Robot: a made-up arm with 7 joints. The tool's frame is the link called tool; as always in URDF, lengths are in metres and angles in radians.
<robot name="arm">
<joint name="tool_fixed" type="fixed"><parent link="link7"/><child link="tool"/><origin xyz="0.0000 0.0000 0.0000" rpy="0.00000 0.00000 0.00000"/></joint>
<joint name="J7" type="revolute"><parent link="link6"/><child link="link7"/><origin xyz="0.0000 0.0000 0.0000" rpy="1.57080 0.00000 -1.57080"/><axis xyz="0 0 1"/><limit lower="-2.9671" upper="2.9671" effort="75" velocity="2.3"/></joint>
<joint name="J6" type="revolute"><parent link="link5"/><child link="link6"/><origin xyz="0.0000 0.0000 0.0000" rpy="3.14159 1.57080 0.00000"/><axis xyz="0 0 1"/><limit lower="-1.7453" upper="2.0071" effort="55" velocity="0.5"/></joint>
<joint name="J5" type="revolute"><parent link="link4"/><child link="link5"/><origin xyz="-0.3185 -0.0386 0.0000" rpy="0.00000 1.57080 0.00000"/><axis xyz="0 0 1"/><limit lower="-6.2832" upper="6.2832" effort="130" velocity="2.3"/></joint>
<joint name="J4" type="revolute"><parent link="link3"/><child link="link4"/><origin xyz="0.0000 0.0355 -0.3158" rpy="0.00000 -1.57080 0.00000"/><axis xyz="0 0 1"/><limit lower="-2.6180" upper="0.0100" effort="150" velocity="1.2"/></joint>
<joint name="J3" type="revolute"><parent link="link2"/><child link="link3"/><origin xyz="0.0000 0.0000 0.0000" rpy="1.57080 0.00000 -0.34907"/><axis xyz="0 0 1"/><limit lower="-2.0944" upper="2.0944" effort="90" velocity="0.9"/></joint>
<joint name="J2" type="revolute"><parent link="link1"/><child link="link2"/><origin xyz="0.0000 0.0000 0.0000" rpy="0.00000 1.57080 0.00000"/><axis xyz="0 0 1"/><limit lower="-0.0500" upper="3.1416" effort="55" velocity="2"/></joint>
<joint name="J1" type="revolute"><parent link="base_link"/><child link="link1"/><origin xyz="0.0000 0.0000 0.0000" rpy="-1.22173 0.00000 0.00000"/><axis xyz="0 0 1"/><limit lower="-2.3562" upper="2.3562" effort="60" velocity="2.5"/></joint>
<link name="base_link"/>
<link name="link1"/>
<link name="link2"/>
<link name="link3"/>
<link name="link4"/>
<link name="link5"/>
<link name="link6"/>
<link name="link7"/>
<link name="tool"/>
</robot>
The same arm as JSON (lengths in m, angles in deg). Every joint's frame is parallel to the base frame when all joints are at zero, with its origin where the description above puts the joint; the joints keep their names.
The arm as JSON. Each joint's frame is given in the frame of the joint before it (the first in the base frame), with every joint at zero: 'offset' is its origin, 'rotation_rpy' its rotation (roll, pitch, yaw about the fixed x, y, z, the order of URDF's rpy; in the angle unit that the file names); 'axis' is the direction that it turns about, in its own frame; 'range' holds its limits. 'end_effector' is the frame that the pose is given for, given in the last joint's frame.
{"length_unit": "m", "angle_unit": "deg", "chain": [{"id": "J1", "offset": [0.0, 0.0, 0.0], "rotation_rpy": [0.0, 0.0, 0.0], "axis": [0.0, 0.9397, 0.342], "range": [-135.0, 135.0]}, {"id": "J2", "offset": [0.0, 0.0, 0.0], "rotation_rpy": [0.0, 0.0, 0.0], "axis": [1.0, 0.0, 0.0], "range": [-2.86, 180.0]}, {"id": "J3", "offset": [0.0, 0.0, 0.0], "rotation_rpy": [0.0, 0.0, 0.0], "axis": [0.0, 0.0, 1.0], "range": [-120.0, 120.0]}, {"id": "J4", "offset": [0.0355, 0.0, -0.3158], "rotation_rpy": [0.0, 0.0, 0.0], "axis": [0.0, 1.0, 0.0], "range": [-150.0, 0.57]}, {"id": "J5", "offset": [-0.0386, 0.0, -0.3185], "rotation_rpy": [0.0, 0.0, 0.0], "axis": [0.0, 0.0, 1.0], "range": [-360.0, 360.0]}, {"id": "J6", "offset": [0.0, 0.0, 0.0], "rotation_rpy": [0.0, 0.0, 0.0], "axis": [0.0, 1.0, 0.0], "range": [-100.0, 115.0]}, {"id": "J7", "offset": [0.0, 0.0, 0.0], "rotation_rpy": [0.0, 0.0, 0.0], "axis": [0.0, 0.0, 1.0], "range": [-170.0, 170.0]}], "end_effector": {"offset": [0.0, 0.0, 0.0], "rotation_rpy": [0.0, 0.0, 0.0]}}
